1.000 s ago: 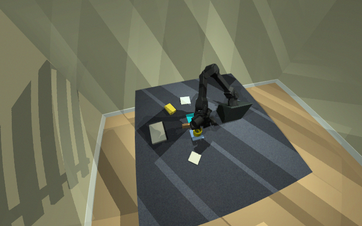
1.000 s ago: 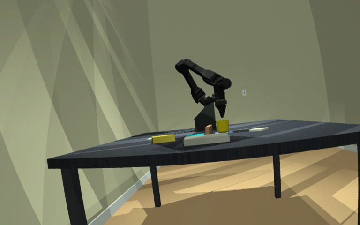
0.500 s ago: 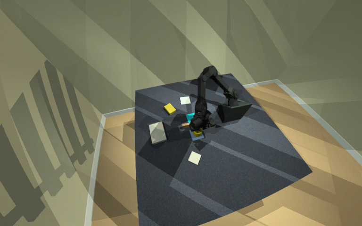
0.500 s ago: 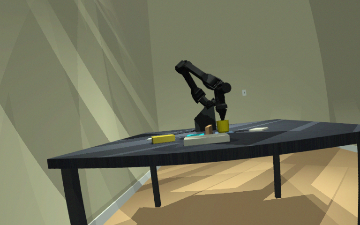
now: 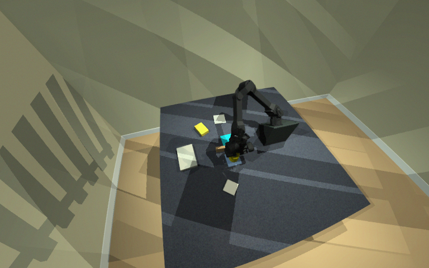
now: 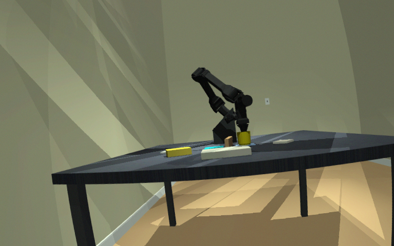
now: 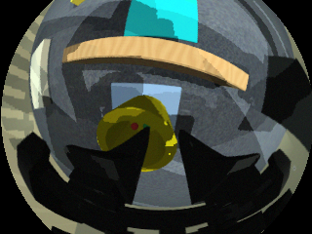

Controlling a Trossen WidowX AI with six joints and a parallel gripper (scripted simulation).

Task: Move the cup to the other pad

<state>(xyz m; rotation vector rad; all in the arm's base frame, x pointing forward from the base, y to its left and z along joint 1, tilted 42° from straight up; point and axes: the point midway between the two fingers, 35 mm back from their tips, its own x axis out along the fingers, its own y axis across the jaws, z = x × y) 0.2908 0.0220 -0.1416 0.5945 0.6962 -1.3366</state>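
Now: gripper tip 160 mm to the left of the cyan pad, 50 mm above it and 30 mm short of it. Also, from my gripper tip: wooden bar (80 mm to the right, 30 mm below, 30 mm ahead); yellow cup (20 mm ahead); red marble (40 mm ahead, 20 mm to the left, 20 mm below).
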